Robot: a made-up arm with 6 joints.
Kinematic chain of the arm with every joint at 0, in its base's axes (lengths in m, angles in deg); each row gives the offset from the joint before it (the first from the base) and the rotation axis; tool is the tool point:
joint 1: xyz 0 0 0.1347 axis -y
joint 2: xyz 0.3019 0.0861 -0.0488 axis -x
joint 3: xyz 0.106 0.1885 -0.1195 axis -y
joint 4: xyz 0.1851 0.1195 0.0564 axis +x
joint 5: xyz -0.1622 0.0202 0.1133 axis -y
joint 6: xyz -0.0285 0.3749 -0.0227 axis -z
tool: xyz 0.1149 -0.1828 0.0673
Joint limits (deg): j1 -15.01..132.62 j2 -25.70..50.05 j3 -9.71..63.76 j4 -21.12..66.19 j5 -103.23..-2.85 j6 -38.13..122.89
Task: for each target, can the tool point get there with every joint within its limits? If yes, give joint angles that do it. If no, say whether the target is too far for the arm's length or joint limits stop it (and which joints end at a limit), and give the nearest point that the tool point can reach.
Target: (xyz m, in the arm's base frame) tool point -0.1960 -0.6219 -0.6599
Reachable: no: joint limits stop it (at a limit: joint 2, joint 3, joint 4, joint 5) | nearest point -0.0817 0.1723 -0.1965 | short by 0.927 m
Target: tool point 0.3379 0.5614 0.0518
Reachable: yes | joints 3.46 11.91 45.28 15.45 -94.69 12.05
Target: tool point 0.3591 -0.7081 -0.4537
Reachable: no: joint limits stop it (at a limit: joint 2, joint 3, joint 4, joint 5) | nearest point 0.1740 0.1687 -0.1504 | short by 0.946 m
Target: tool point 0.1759 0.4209 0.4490
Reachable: yes | joints 26.42 -12.37 30.31 27.90 -78.54 42.89
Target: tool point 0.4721 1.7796 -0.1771
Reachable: no: too far | nearest point 0.4420 0.9020 -0.0992 | short by 0.882 m
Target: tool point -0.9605 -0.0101 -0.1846
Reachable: no: joint limits stop it (at a limit: joint 1, joint 2, joint 6) | nearest point -0.6615 0.1706 0.0861 | short by 0.442 m
